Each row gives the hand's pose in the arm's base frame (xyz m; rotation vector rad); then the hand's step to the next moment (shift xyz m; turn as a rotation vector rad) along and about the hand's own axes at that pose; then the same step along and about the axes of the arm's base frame.
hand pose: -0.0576 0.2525 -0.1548 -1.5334 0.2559 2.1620
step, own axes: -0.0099 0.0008 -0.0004 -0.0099 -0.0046 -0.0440
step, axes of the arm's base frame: 0.0025 -0.0035 0.0089 0.0417 -0.0168 -0.0060
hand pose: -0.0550 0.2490 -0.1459 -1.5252 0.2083 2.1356
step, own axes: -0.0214 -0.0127 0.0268 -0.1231 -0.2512 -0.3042
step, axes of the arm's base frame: -0.0112 0.0151 0.0314 0.4071 0.0558 0.0445
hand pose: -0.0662 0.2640 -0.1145 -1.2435 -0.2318 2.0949
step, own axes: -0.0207 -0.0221 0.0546 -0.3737 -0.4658 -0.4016
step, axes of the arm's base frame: -0.0286 0.0135 0.0538 0.6653 0.0410 0.2712
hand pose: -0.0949 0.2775 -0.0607 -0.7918 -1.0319 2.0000
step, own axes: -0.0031 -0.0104 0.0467 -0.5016 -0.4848 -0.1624
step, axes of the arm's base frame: -0.0312 -0.0170 0.0322 0.5543 -0.1520 0.4274
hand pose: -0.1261 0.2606 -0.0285 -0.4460 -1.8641 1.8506
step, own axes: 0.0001 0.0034 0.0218 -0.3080 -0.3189 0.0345
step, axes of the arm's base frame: -0.0122 -0.0182 -0.0029 0.2698 -0.2069 0.2866
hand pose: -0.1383 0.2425 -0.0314 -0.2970 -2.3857 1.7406
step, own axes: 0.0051 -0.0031 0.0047 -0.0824 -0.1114 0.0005
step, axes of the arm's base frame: -0.0063 -0.0039 0.0016 0.0729 -0.0551 0.1042
